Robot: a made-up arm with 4 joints.
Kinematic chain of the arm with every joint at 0, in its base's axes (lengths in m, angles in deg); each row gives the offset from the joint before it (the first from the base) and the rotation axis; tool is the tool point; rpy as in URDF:
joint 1: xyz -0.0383 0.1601 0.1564 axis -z
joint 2: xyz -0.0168 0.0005 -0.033 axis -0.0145 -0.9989 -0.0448
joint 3: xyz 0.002 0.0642 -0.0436 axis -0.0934 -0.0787 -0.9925
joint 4: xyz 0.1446 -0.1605 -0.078 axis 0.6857 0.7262 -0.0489
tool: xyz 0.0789 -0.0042 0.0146 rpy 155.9 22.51 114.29
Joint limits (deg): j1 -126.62..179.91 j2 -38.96..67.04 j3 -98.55..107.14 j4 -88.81..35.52
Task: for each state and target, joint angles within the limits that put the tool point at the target. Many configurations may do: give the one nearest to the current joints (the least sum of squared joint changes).
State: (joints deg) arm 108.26 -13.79 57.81 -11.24
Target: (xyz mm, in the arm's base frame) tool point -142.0 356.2 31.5
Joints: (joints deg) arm 120.96 15.60 79.62 -4.16
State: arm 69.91 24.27 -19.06 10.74
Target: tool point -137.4 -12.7 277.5
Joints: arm 87.07 63.22 -0.15 -8.11
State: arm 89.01 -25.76 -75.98 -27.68
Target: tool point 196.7 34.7 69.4
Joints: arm 69.60 8.35 -63.47 -58.31
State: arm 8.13 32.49 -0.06 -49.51
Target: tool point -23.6 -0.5 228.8
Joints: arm 33.08 61.43 16.22 -56.11
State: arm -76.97 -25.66 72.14 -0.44
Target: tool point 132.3 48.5 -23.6
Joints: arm -59.92 -38.96 35.60 23.08
